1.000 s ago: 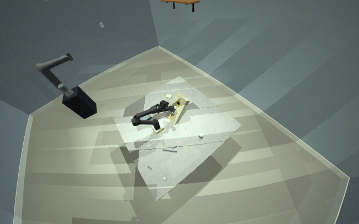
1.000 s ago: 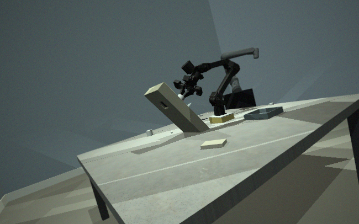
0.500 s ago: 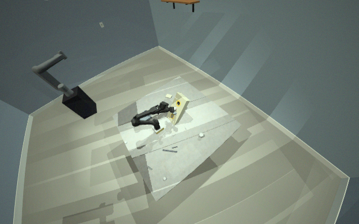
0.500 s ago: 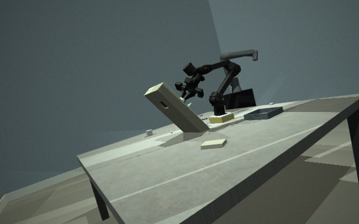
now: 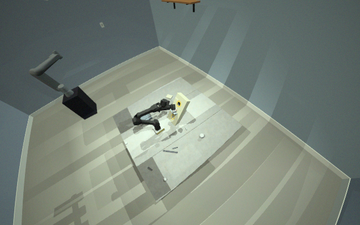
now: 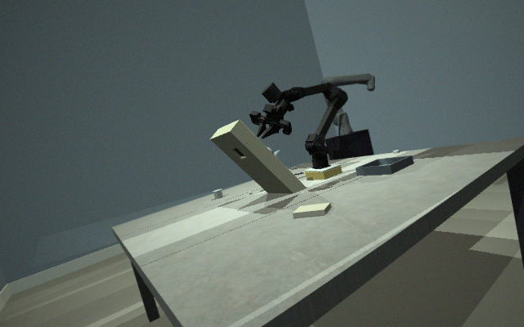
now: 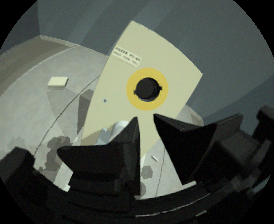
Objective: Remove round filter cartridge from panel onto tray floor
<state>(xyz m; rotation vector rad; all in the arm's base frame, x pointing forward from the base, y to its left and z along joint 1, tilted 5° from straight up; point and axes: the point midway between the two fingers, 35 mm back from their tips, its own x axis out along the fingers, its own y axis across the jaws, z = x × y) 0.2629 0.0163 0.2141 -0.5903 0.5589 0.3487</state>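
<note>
My gripper tip is now 7 cm above the round filter cartridge and 1 cm past it. From my gripper tip the other things lie so: beige block (38 cm to the left, 24 cm below, 9 cm ahead); small white cylinder (40 cm to the right, 22 cm below, 12 cm ahead); service panel (9 cm below, 3 cm ahead, 1 cm to the left).
</note>
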